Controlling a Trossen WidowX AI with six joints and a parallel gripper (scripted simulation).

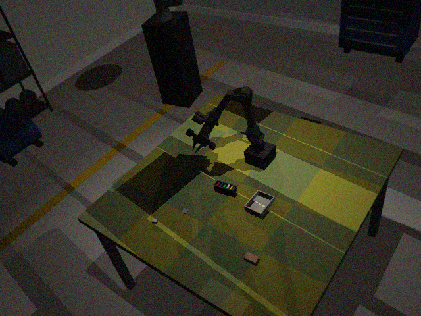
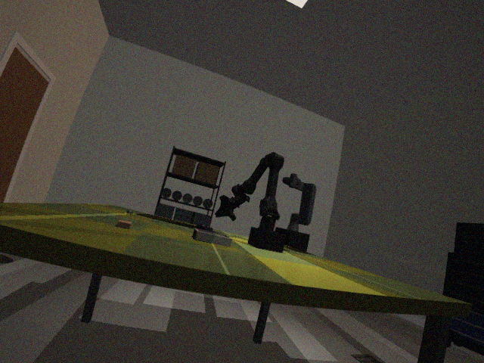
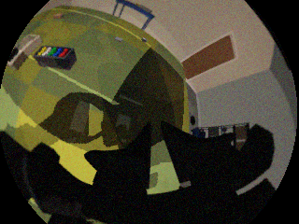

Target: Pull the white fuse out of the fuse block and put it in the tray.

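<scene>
My gripper tip is now 460 mm to the right of the grey tray, 190 mm short of it and 90 mm above it.
</scene>
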